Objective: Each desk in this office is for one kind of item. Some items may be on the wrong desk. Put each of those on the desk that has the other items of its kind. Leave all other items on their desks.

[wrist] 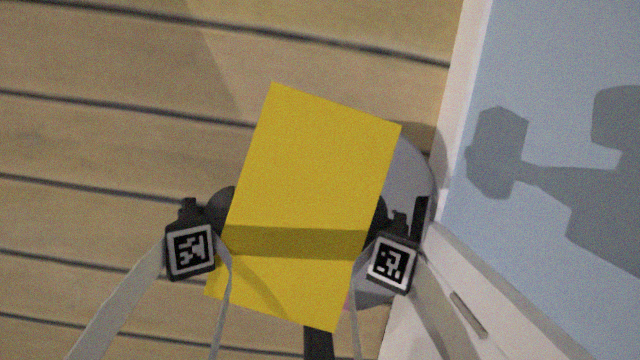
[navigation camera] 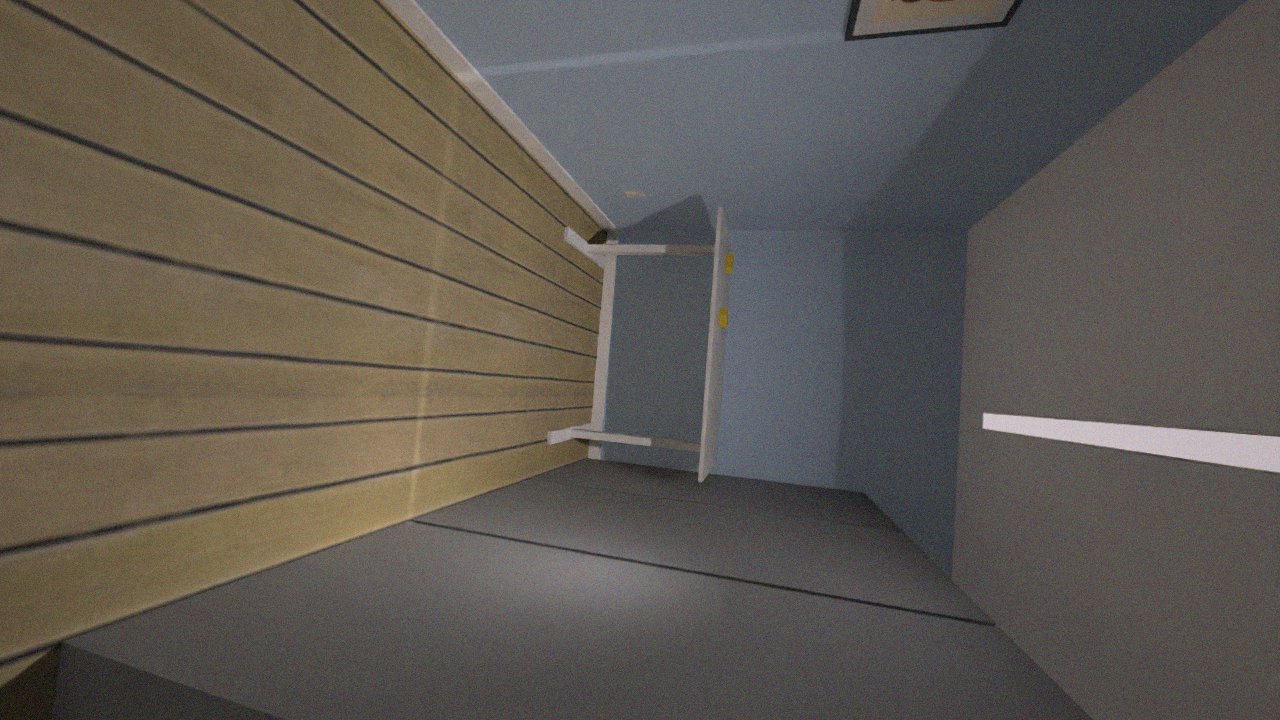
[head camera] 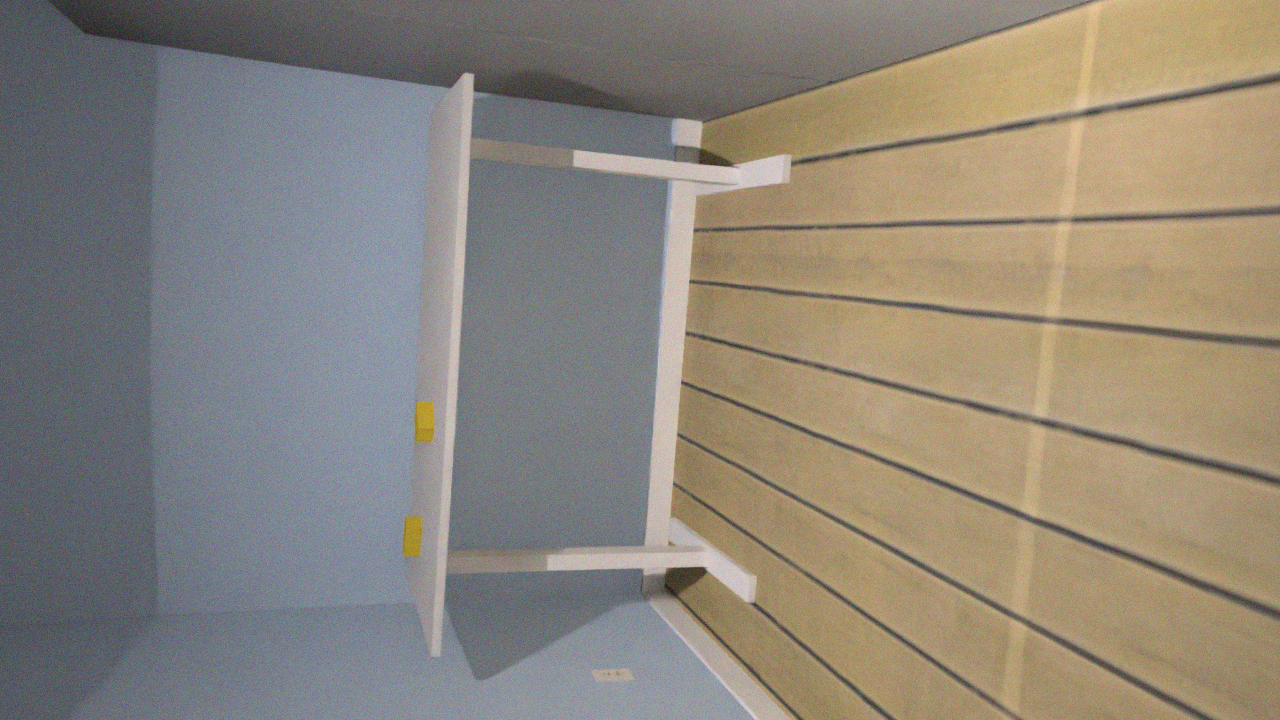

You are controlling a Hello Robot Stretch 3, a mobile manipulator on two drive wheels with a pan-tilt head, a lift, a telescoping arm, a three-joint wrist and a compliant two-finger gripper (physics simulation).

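Frame: origin at the robot's base, x ahead, y left, z up, level; centimetres.
Seen in the pictures: gripper, between the fingertips: (wrist: 297,211).
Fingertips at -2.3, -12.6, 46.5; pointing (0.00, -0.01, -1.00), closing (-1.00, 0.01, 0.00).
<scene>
A point is followed by its place in that frame, as x, y, z.
My gripper (wrist: 297,211) @(-2.3, -12.6, 46.5) is shut on a yellow box (wrist: 320,165) @(-3.1, -16.2, 50.3) in the wrist view, its two fingers on opposite sides of the box, above the wooden floor and the robot's base. A white desk (head camera: 445,295) @(282.5, -6.7, 95.0) (navigation camera: 710,385) @(272.4, -10.2, 95.0) stands against the far blue wall; the head and navigation pictures are turned sideways. Two small yellow boxes lie apart on this desk. One yellow box (head camera: 411,535) @(309.3, 64.9, 97.9) (navigation camera: 729,263) @(309.4, 65.1, 97.8) is near the end by the side wall, and another yellow box (head camera: 425,420) @(294.2, 28.9, 97.4) (navigation camera: 723,317) @(293.4, 29.7, 97.7) is nearer the desk's middle. The gripper does not show in the head or navigation view.
A long grey partition (head camera: 581,53) (navigation camera: 537,617) runs along one side towards the desk. A wall outlet (head camera: 612,674) @(285.3, 101.9, 40.2) (navigation camera: 634,193) @(283.7, 101.8, 40.4) and a framed picture (navigation camera: 935,16) @(159.7, 108.8, 165.8) are on the side wall. In the wrist view, the robot's grey base (wrist: 412,172) @(-20.7, -9.9, 16.0) is near white furniture (wrist: 500,300) @(-27.6, 1.6, 33.9) and a blue wall (wrist: 560,40) @(-32.9, -30.0, 27.3).
</scene>
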